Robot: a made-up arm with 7 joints. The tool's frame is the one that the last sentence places. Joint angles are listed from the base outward.
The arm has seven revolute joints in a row. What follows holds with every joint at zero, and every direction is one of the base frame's.
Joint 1 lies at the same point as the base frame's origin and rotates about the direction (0, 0.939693, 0.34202).
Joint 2 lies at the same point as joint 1 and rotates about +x.
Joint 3 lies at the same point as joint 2 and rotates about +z.
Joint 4 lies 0.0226 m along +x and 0.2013 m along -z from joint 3 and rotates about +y.
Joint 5 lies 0.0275 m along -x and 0.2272 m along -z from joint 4 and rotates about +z.
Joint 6 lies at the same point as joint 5 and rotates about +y.
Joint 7 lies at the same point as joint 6 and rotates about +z.
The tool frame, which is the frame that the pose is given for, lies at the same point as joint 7; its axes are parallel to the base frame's.
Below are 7 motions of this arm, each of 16 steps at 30 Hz.
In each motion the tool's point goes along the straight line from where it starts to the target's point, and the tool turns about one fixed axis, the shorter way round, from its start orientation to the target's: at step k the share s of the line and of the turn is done. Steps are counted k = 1, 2, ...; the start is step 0. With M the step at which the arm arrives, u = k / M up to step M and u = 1 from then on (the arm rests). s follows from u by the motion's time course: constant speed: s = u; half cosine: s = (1 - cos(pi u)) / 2; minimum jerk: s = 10 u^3 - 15 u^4 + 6 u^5.
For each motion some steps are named. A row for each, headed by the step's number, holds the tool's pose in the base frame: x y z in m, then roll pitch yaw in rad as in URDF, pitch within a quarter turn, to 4 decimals.
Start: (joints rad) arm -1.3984 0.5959 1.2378 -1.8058 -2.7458 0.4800 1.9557
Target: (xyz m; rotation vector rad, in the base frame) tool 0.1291 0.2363 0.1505 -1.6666 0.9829 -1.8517
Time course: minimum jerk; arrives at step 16
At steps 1, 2, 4, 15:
1: 0.1245 0.2345 0.1505 -2.0287 -0.3910 -1.9566
2: 0.1245 0.2345 0.1505 -2.0223 -0.3949 -1.9533
4: 0.1249 0.2347 0.1505 -1.9814 -0.4197 -1.9330
15: 0.1291 0.2363 0.1505 -1.5572 -0.7082 -1.7845

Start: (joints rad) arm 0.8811 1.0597 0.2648 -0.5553 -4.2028 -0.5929 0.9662
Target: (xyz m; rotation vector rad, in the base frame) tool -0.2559 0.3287 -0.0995 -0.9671 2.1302 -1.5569
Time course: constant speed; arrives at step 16
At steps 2, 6, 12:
2: -0.1635 0.3615 -0.1499 -1.7224 -0.4524 -2.8266
6: -0.1899 0.3521 -0.1355 -1.7999 -0.3685 -2.6852
12: -0.2295 0.3381 -0.1139 -1.8880 -0.2267 -2.4934

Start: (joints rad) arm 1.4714 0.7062 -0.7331 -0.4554 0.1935 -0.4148 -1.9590
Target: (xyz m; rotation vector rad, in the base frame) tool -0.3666 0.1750 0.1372 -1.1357 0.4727 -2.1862
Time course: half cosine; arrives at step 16
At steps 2, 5, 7, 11, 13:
2: -0.4033 0.1204 -0.0695 -0.6626 -0.4563 -2.1572
5: -0.3963 0.1309 -0.0299 -0.6848 -0.4925 -2.1575
7: -0.3894 0.1411 0.0088 -0.7069 -0.5279 -2.1569
11: -0.3751 0.1624 0.0895 -0.7547 -0.6015 -2.1526
13: -0.3698 0.1702 0.1191 -0.7730 -0.6285 -2.1499

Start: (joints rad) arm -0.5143 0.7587 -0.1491 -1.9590 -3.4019 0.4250 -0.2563
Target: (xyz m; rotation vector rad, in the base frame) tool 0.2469 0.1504 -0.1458 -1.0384 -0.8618 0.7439
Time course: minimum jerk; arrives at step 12
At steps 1, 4, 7, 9, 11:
1: 0.2799 0.0244 0.0009 -2.2473 -0.2186 0.5691
4: 0.2731 0.0504 -0.0293 -2.0536 -0.1860 0.6697
7: 0.2584 0.1065 -0.0947 -1.6306 -0.1835 0.8969
9: 0.2503 0.1373 -0.1305 -1.4007 -0.2217 1.0164
11: 0.2471 0.1498 -0.1450 -1.3084 -0.2446 1.0621

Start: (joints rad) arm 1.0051 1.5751 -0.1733 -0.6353 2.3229 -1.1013 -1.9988
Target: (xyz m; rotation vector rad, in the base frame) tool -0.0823 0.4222 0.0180 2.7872 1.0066 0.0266
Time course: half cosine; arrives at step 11
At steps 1, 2, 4, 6, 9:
1: -0.0618 0.4143 -0.0572 2.3963 0.5967 0.2018
2: -0.0630 0.4147 -0.0526 2.4437 0.5723 0.2450
4: -0.0675 0.4165 -0.0363 2.5982 0.4716 0.3835
6: -0.0733 0.4187 -0.0149 2.7660 0.3162 0.5285
9: -0.0806 0.4216 0.0119 2.9344 0.0962 0.6642

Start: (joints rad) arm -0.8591 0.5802 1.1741 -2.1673 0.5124 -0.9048 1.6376
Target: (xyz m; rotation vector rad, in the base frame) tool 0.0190 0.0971 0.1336 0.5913 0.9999 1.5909
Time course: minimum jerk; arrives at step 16
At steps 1, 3, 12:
1: 0.0918 0.1989 0.1109 1.9923 0.3800 1.8307
3: 0.0884 0.1941 0.1119 1.9452 0.3690 1.8254
12: 0.0266 0.1077 0.1312 1.1207 0.1554 1.8275

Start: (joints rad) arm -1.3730 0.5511 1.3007 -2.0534 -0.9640 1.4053 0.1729
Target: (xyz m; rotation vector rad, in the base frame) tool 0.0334 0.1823 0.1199 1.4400 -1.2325 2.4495
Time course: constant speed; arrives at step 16
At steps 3, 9, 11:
3: 0.0737 0.2099 0.1277 -1.0133 -0.6462 2.8089
9: 0.0551 0.1972 0.1241 -1.0549 -0.7538 -3.1015
11: 0.0489 0.1929 0.1229 -1.0819 -0.7860 -2.9675

